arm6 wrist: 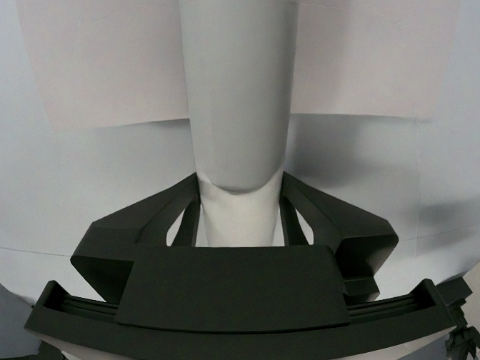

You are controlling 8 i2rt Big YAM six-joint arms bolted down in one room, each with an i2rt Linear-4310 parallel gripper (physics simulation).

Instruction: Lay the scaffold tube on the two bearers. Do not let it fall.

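Note:
The scaffold tube is a thick grey tube that runs from the top of the arm6 wrist view down between the fingers, with a paler white section at its near part. The arm6 gripper is shut on it, with one black finger against each side near where grey meets white. The tube's far end is beyond the top edge, and its near end is hidden behind the gripper body. I cannot make out the two bearers in this view. The grippers of the other arms cannot be made out.
A pale pinkish flat area lies beyond the tube on both sides, with a bluish-grey surface around it. Soft shadows fall on the right. Dark jointed parts, possibly of another arm, show at the lower right edge.

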